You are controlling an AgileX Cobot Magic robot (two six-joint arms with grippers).
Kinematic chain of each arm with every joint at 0, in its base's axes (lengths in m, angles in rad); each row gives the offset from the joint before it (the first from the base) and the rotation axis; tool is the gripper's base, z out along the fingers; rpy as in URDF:
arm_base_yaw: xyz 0 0 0.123 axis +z
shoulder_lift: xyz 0 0 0 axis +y
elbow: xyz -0.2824 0 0.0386 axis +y
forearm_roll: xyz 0.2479 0 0.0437 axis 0.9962 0 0.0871
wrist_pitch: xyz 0 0 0 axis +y
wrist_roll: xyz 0.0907 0 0.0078 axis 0.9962 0 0.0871
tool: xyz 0 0 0 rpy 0 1.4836 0
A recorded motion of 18 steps. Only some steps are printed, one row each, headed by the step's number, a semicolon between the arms.
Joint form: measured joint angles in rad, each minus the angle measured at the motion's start. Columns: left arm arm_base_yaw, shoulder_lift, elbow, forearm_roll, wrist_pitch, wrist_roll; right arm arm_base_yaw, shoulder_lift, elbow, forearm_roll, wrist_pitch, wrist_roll.
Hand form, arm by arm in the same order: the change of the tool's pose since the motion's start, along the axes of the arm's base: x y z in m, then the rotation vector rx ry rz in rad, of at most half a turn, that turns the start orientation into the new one. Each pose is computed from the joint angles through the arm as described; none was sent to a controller.
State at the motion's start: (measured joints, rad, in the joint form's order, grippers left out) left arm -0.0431 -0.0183 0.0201 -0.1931 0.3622 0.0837; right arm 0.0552 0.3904 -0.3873 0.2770 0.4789 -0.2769
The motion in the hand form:
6: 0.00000 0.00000 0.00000 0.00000 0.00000 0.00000; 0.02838 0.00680 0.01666 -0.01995 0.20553 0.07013
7: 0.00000 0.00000 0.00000 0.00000 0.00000 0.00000; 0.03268 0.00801 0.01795 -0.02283 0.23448 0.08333
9: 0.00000 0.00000 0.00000 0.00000 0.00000 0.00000; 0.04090 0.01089 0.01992 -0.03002 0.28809 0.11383
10: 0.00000 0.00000 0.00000 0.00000 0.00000 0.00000; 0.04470 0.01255 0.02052 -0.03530 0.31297 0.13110
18: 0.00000 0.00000 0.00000 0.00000 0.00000 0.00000; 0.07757 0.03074 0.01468 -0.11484 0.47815 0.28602
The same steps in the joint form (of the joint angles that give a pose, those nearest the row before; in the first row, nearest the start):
6: 0.0000 0.0000 0.0000 0.0000 0.0000 0.0000; 0.0003 0.2145 -0.1502 0.0364 0.1563 -0.0486
7: 0.0000 0.0000 0.0000 0.0000 0.0000 0.0000; 0.0014 0.2441 -0.1690 0.0435 0.1775 -0.0583
9: 0.0000 0.0000 0.0000 0.0000 0.0000 0.0000; 0.0082 0.3000 -0.2038 0.0558 0.2163 -0.0775
10: 0.0000 0.0000 0.0000 0.0000 0.0000 0.0000; 0.0139 0.3259 -0.2195 0.0604 0.2342 -0.0871
18: 0.0000 0.0000 0.0000 0.0000 0.0000 0.0000; 0.0979 0.5353 -0.3146 0.0637 0.3117 -0.1633

